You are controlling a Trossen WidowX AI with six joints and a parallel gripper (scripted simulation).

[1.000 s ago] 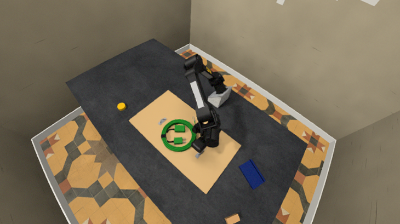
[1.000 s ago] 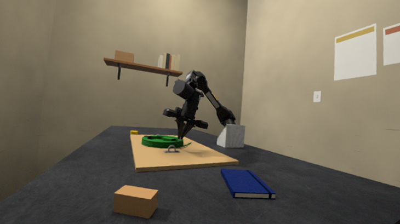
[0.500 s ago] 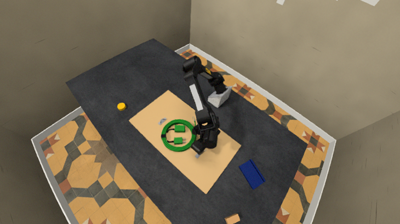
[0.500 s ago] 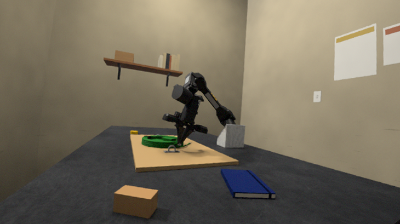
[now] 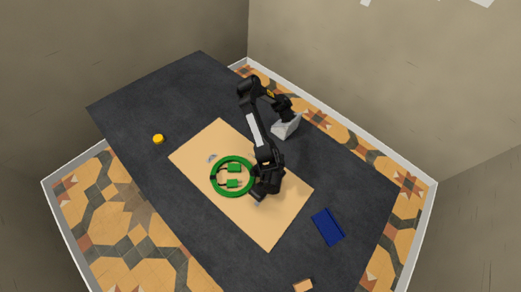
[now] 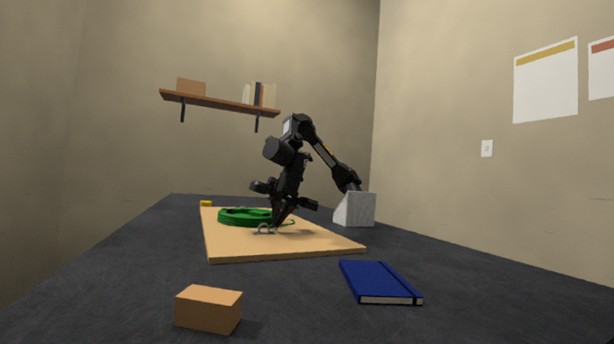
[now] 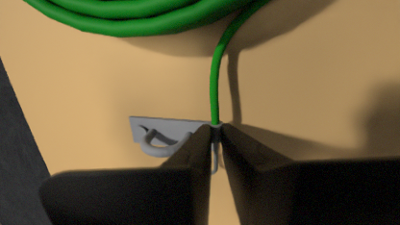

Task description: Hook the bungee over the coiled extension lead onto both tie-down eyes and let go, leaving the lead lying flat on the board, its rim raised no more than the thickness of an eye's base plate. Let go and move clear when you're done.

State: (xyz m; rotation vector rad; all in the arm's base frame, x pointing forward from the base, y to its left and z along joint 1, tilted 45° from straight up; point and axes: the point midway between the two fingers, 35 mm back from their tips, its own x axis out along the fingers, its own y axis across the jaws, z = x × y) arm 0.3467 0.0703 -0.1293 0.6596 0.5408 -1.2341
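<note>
Right now my hand is 50 mm short of the extension lead, 150 mm to the left of it and 30 mm above it. From my hand the other things lie so: tan block: 180 mm ahead, 340 mm to the left, 40 mm below; then yellow puck: 170 mm ahead, 570 mm to the right, 50 mm below.
</note>
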